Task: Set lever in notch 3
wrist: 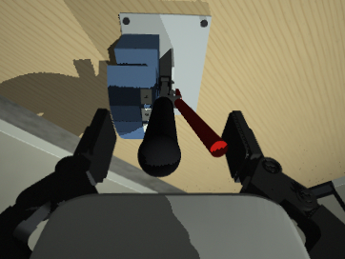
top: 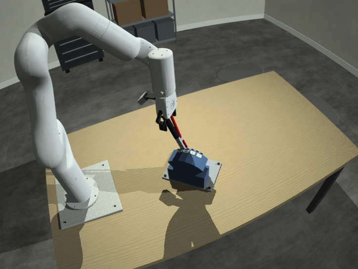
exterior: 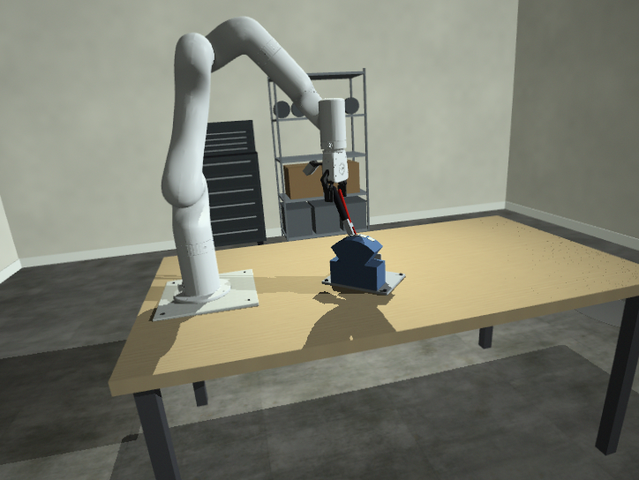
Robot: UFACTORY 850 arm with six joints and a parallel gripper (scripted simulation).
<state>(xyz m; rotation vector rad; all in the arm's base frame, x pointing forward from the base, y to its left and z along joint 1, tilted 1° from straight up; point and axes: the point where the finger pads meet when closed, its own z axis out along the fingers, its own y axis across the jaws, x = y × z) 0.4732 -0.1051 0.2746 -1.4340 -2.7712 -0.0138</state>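
Right now my hand is 10 cm above the red bar, 4 cm short of it and 3 cm to the left of it.
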